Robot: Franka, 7 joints.
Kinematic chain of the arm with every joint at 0, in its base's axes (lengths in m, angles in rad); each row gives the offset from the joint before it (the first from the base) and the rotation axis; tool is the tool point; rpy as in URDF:
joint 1: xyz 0 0 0.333 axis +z
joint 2: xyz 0 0 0 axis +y
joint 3: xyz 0 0 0.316 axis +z
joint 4: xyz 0.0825 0 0 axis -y
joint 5: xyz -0.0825 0 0.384 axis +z
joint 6: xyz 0 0 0 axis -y
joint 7: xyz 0.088 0 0 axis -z
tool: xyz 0 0 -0.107 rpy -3.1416 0 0
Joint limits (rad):
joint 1: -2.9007..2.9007
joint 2: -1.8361..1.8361
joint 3: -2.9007..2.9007
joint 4: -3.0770..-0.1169
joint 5: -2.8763..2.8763
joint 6: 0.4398..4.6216
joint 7: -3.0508..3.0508
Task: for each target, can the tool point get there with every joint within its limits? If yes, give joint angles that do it. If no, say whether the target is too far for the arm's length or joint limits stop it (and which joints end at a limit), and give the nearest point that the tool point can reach.
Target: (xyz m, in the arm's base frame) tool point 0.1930 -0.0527 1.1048
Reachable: yes | joints 0.8695 -0.5915 -0.3254 -1.1733 -1.5252 2.3667 1.9900
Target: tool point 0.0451 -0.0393 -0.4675
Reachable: no: joint limits stop it (at a limit: joint 2) | nearest point 0.0812 -0.0707 -0.3309 | short by 0.145 m
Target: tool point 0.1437 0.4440 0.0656
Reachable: yes | joints 0.9351 0.6479 0.2243 -2.2226 1.0581 2.2029 0.2297
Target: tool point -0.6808 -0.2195 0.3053
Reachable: yes | joints 0.3380 -1.4367 -2.1978 -0.3598 0.9551 4.2348 2.0387
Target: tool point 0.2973 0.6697 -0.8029
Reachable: no: too far | nearest point 0.2053 0.4625 -0.3118 | short by 0.541 m
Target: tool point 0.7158 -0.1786 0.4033
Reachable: yes | joints 0.1509 1.4812 -1.0989 -0.5988 1.6606 3.9221 0.4542
